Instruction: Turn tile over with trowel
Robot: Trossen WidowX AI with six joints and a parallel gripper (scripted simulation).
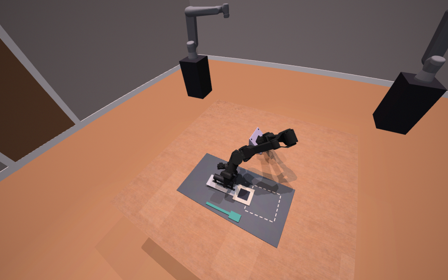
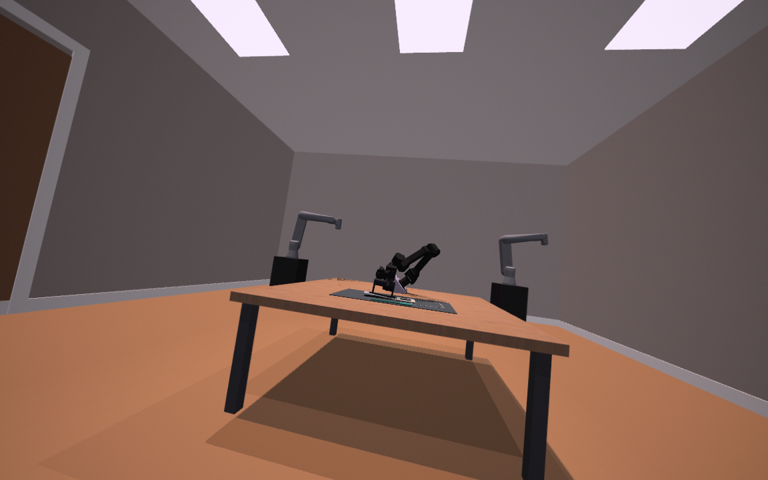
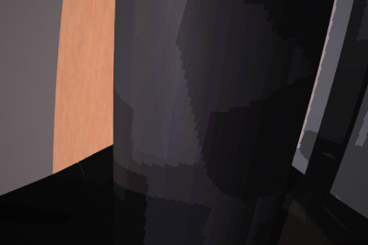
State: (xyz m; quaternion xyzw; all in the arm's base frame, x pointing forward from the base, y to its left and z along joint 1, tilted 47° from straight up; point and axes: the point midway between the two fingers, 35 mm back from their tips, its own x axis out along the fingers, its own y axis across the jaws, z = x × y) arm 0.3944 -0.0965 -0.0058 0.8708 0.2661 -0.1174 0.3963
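The mat is 3 cm behind my gripper tip, 5 cm to the left of it and 7 cm below it. The rest, counted from my gripper tip: teal trowel: 11 cm ahead, 6 cm to the left, 5 cm below; then tile: 2 cm behind, 11 cm to the left, 5 cm below.
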